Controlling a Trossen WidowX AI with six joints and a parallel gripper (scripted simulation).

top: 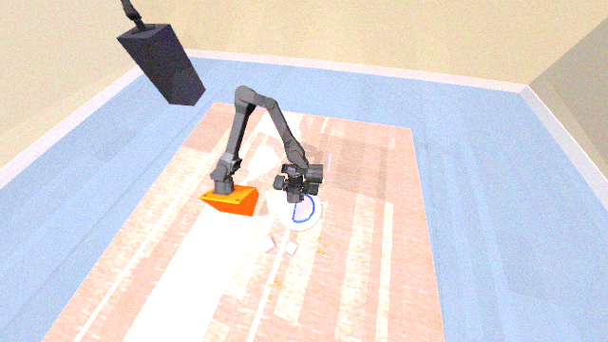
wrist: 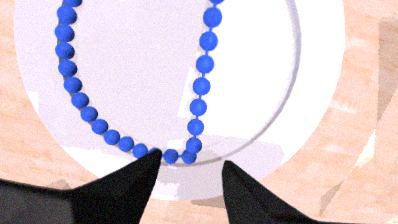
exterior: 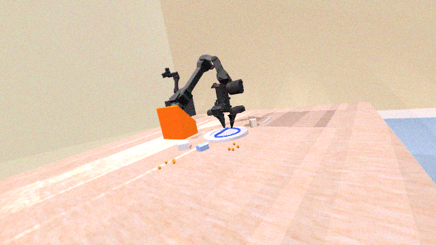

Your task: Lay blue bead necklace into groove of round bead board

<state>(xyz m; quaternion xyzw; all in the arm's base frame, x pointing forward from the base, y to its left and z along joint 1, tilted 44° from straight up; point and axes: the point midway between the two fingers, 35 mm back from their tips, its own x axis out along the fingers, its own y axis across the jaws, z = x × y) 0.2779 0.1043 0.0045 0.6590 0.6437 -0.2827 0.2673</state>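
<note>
My gripper tip is 60 mm to the left of the round white bead board, 20 mm short of it and 10 mm above it. Round my gripper tip: white stick: 200 mm to the left, 140 mm ahead, 10 mm below; then light blue cube: 230 mm to the right, 10 mm below, 10 mm ahead; then beige cube: 100 mm ahead, 70 mm to the left.
</note>
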